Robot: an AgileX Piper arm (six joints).
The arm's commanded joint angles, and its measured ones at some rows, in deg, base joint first. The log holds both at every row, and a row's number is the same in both.
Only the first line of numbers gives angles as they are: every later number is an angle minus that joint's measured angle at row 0.
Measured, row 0:
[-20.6 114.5 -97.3 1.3 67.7 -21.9]
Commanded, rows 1 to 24:
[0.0 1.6 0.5 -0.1 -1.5 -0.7]
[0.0 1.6 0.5 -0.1 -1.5 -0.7]
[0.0 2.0 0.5 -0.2 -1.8 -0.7]
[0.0 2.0 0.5 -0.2 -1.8 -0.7]
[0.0 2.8 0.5 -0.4 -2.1 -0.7]
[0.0 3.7 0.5 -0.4 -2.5 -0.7]
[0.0 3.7 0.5 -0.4 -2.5 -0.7]
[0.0 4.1 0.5 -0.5 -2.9 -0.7]
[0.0 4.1 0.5 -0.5 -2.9 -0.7]
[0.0 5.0 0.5 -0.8 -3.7 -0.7]
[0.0 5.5 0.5 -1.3 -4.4 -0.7]
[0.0 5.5 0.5 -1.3 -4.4 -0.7]
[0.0 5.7 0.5 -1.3 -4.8 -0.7]
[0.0 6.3 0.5 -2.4 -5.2 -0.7]
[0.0 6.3 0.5 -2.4 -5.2 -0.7]
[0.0 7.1 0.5 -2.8 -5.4 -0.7]
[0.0 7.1 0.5 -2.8 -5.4 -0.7]
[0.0 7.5 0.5 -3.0 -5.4 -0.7]
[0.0 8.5 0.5 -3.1 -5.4 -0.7]
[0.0 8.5 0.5 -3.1 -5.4 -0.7]
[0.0 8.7 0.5 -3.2 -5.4 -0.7]
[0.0 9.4 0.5 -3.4 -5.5 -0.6]
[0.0 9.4 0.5 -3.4 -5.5 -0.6]
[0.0 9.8 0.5 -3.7 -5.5 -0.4]
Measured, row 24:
[0.0 9.0 0.1 -3.0 -5.0 -0.2]
